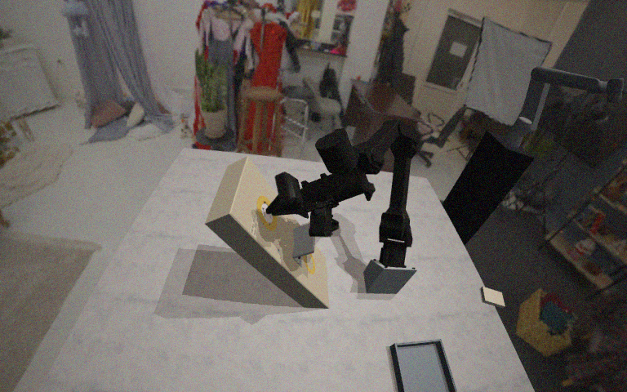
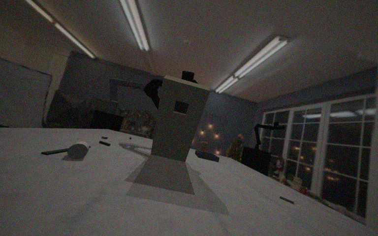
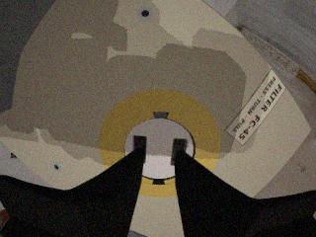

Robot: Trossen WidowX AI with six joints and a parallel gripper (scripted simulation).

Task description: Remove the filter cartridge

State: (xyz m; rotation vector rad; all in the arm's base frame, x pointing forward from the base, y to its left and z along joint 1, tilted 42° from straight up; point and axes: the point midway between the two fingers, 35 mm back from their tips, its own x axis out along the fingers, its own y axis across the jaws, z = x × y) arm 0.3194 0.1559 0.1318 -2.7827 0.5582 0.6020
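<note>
My gripper tip is now 2 cm short of the round white filter cartridge and 1 cm above it. From my gripper tip the other things lie so: grey flap 10 cm below, 8 cm behind, 1 cm to the right; then tray 45 cm behind, 27 cm below, 25 cm to the left.
</note>
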